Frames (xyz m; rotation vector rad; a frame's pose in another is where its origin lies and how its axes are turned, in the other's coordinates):
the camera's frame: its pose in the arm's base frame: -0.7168 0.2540 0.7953 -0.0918 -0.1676 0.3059
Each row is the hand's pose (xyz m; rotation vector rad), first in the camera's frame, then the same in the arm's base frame.
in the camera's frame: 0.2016 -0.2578 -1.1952 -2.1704 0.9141 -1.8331
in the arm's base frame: -0.2395 -0.0060 -0.3184 -2.0318 0.4439 -1.8965
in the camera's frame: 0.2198 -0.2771 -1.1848 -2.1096 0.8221 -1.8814
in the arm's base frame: -0.2186 -0.0180 -0.3032 -1.9601 0.3598 -1.9247
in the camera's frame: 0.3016 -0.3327 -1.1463 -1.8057 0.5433 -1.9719
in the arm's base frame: -0.1324 -0.0432 -0.2467 -1.6418 0.1165 -1.9351
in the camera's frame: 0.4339 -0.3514 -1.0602 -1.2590 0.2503 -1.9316
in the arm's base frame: -0.0179 -0.0148 -0.1401 -1.1130 -0.1128 -1.7845
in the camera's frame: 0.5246 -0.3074 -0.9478 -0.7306 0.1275 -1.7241
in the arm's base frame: 0.0345 0.0620 -0.0212 -0.6330 -0.1724 -1.4964
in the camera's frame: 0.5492 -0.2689 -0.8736 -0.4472 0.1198 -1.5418
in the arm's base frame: 0.0332 0.1109 0.0509 -0.3870 -0.1446 -1.2799
